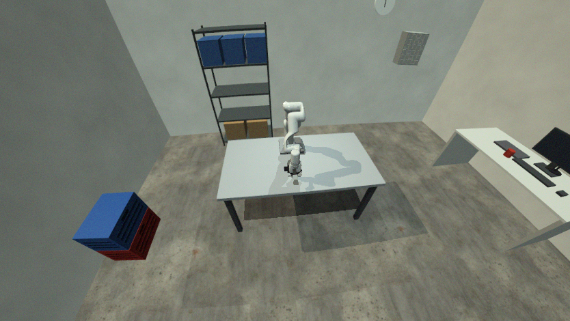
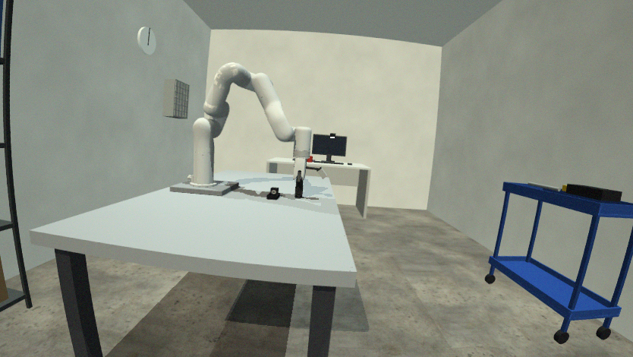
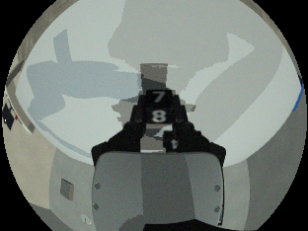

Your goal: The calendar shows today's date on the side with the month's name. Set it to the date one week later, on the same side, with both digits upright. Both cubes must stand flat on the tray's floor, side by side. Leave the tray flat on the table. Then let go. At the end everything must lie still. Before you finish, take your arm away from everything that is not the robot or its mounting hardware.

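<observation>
Right now the cube is 1 cm below my hand.
</observation>
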